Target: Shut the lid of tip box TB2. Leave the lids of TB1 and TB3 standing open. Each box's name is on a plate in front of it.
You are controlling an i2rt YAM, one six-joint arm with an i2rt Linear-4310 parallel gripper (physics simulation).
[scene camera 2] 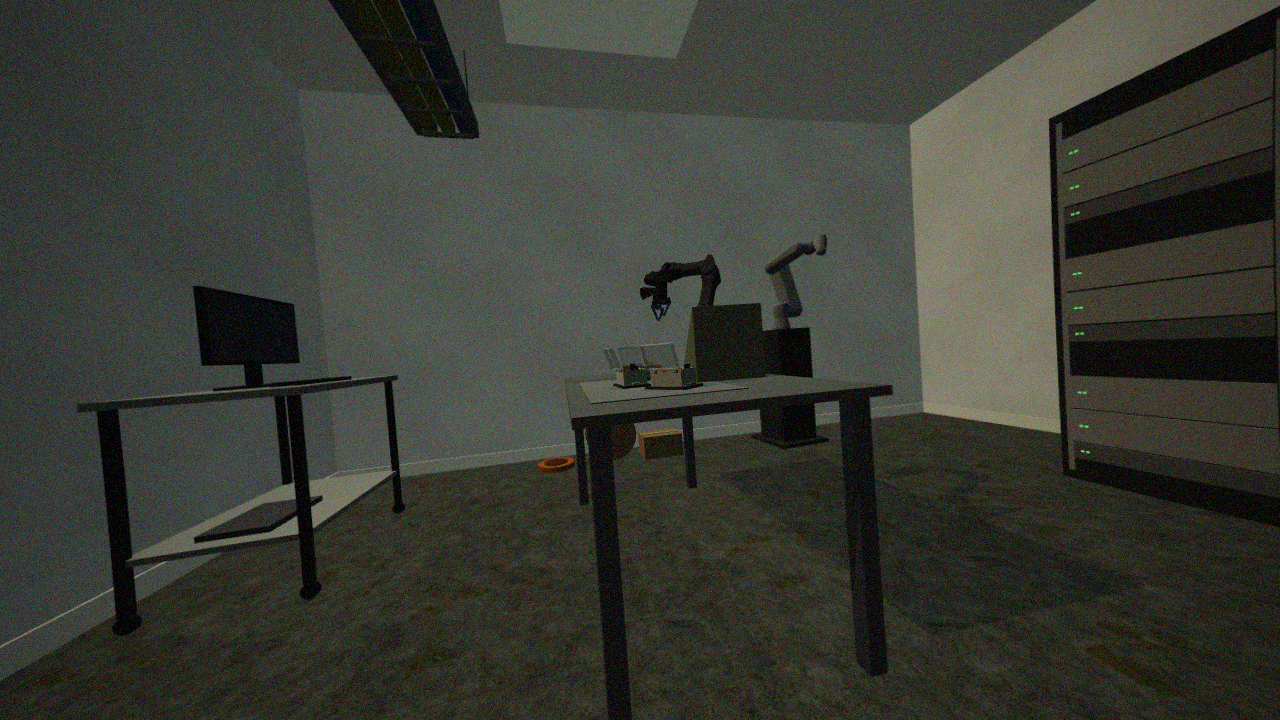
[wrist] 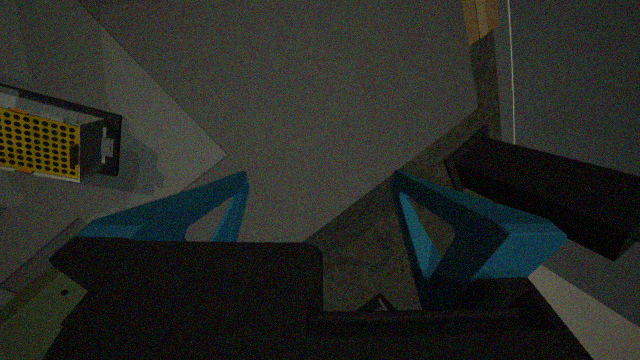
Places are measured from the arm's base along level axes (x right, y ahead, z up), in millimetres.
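Where they show: gripper, fingertip midpoint: (scene camera 2: pixel 661 318) (wrist: pixel 319 178); arm's base, origin of the base link: (scene camera 2: pixel 715 334).
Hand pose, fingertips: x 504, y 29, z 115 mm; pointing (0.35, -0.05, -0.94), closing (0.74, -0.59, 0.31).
Each offset is from my fingertips to the top centre of the thing. "*": to the spot under its first point. Level surfaces: height alone.
Tip boxes stand on a pale mat {dz -284 mm} (scene camera 2: pixel 601 393) (wrist: pixel 185 150). In the scene view, the nearer box {dx -673, dy +222, dz -218 mm} (scene camera 2: pixel 671 377) and a second box {dx -481, dy +305, dz -218 mm} (scene camera 2: pixel 630 377) to its left show with clear lids standing up; another raised lid {* dx -521, dy +395, dz -177 mm} (scene camera 2: pixel 611 358) shows at the far left. The name plates cannot be read, so I cannot tell which box is TB2. In the wrist view, a box with a yellow tip rack {dx -256, dy +202, dz -209 mm} (wrist: pixel 40 144) is cut off by the left edge. My gripper (scene camera 2: pixel 659 316) (wrist: pixel 319 178) is open and empty, high above the table and apart from the boxes.
The grey table {dz -287 mm} (scene camera 2: pixel 805 387) (wrist: pixel 325 90) carries the mat. A green block (scene camera 2: pixel 726 342) stands behind the boxes at the right. Another arm (scene camera 2: pixel 785 286) stands on a black pedestal (scene camera 2: pixel 787 353) farther back. A dark post (wrist: pixel 545 192) shows right in the wrist view.
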